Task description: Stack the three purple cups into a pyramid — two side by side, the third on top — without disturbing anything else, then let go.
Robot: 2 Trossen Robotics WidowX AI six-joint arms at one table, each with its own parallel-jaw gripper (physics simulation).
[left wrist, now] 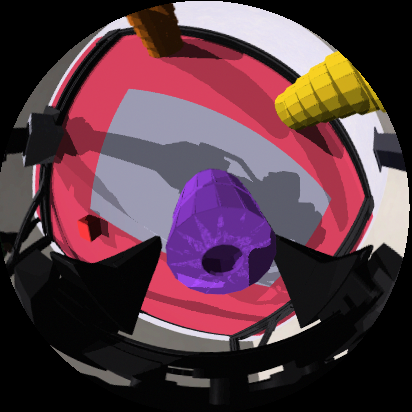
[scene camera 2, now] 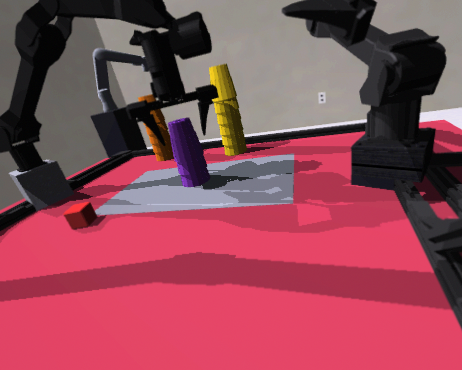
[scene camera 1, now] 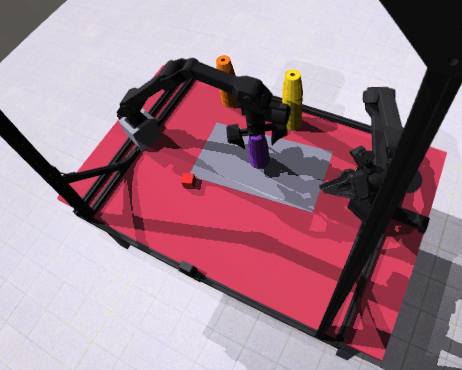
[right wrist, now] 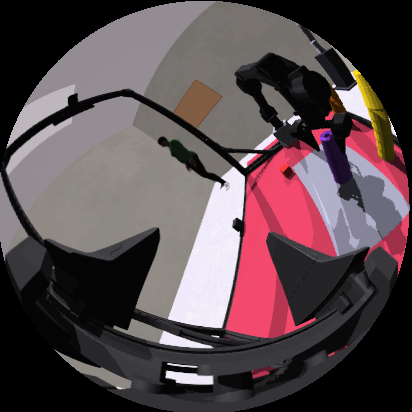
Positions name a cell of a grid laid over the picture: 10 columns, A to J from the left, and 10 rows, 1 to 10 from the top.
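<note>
You've got the left gripper (scene camera 2: D4), (left wrist: F6), (scene camera 1: F4), (right wrist: I4) in the scene. The right gripper (scene camera 1: G6), (right wrist: F6) is there too. There's also a purple cup (left wrist: F6), and a grey mat (scene camera 2: F5), (left wrist: D4), (scene camera 1: G5).
</note>
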